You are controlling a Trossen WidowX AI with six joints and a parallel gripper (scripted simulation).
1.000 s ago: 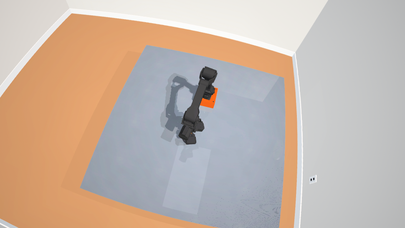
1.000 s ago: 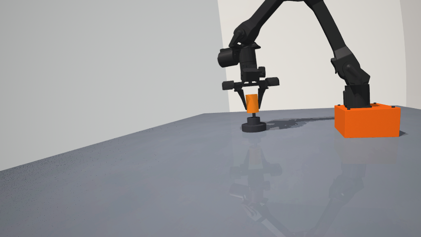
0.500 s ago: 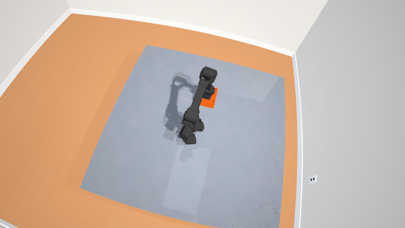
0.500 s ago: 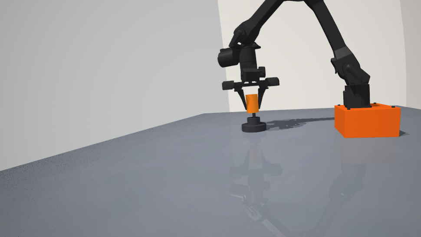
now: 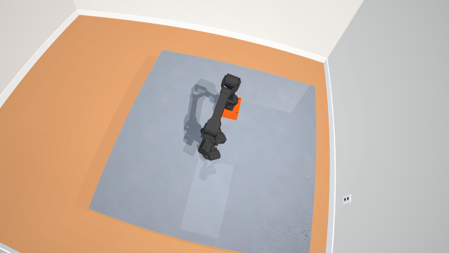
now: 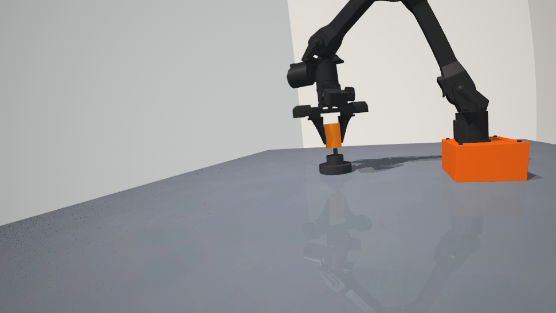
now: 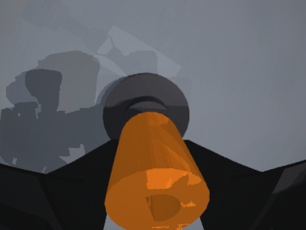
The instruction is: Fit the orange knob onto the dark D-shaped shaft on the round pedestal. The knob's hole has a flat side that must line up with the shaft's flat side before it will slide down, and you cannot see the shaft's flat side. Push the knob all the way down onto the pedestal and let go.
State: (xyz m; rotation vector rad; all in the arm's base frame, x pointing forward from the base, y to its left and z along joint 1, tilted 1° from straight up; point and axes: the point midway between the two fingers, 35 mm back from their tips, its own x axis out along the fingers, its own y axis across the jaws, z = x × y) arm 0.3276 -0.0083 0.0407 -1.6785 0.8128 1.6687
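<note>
My gripper tip is 20 mm below the orange knob. Round my gripper tip: round dark pedestal: 40 mm below.
</note>
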